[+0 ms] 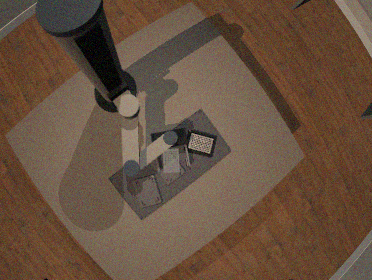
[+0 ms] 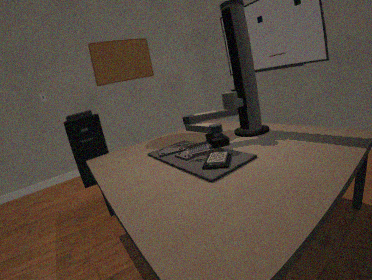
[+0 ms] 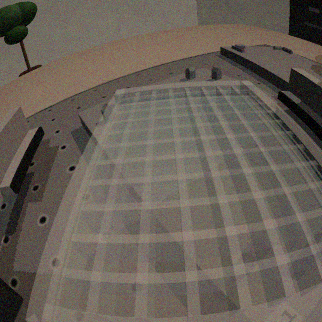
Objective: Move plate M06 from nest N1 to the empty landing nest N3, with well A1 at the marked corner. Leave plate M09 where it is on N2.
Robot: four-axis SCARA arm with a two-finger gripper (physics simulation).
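A clear plate (image 1: 171, 161) (image 2: 196, 151) (image 3: 185, 200) lies level at the middle of the dark board; its label is not readable. My gripper (image 1: 173, 159) (image 3: 162, 90) is open, with a finger standing apart from each long side of the clear plate. Whether the plate is fully seated is hard to tell. A white plate with many wells (image 1: 201, 143) (image 2: 218, 158) sits in a black nest (image 1: 212, 151) on one side. A grey nest with corner marks (image 1: 148, 191) (image 2: 172, 150) (image 3: 270, 62) stands empty on the other side. Well A1 cannot be made out.
The dark board (image 1: 220, 145) (image 2: 212, 175) lies on the beige table (image 1: 240, 190) (image 2: 215, 220). The arm's column (image 1: 95, 55) (image 2: 245, 70) rises behind it. Two small pegs (image 3: 190, 73) stand beyond the clear plate's far edge. A black cabinet (image 2: 87, 145) stands beyond the table.
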